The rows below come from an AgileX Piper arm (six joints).
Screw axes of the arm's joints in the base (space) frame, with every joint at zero. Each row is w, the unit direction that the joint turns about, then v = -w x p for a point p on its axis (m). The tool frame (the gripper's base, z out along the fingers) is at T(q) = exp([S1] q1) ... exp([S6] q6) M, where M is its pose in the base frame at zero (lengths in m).
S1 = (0, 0, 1, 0, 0, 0)
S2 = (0, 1, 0, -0.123, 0, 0)
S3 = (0, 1, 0, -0.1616, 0, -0.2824)
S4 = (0.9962, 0, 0.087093, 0, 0.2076, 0)
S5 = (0, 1, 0, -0.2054, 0, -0.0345)
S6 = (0.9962, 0, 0.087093, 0, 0.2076, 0)
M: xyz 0.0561 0 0.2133 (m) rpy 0 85 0 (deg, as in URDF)
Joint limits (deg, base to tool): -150..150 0..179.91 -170..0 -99.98..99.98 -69.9..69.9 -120..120
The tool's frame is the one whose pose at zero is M.
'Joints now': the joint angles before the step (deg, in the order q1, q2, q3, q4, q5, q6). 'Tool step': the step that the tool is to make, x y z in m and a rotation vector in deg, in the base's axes. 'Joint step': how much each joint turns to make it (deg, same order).
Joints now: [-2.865 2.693 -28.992 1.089 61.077 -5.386]
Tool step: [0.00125 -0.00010 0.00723 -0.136 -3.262 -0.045]
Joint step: [-0.004 0.172 -0.688 0.003 -2.750 -0.003]
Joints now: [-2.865 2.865 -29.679 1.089 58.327 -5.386]
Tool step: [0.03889 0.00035 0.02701 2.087 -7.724 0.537]
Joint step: [0.003 10.084 -1.318 2.460 -16.387 0.003]
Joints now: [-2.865 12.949 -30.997 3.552 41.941 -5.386]
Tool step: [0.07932 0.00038 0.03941 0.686 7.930 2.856]
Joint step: [0.003 24.120 -12.032 4.751 -3.839 -4.750]
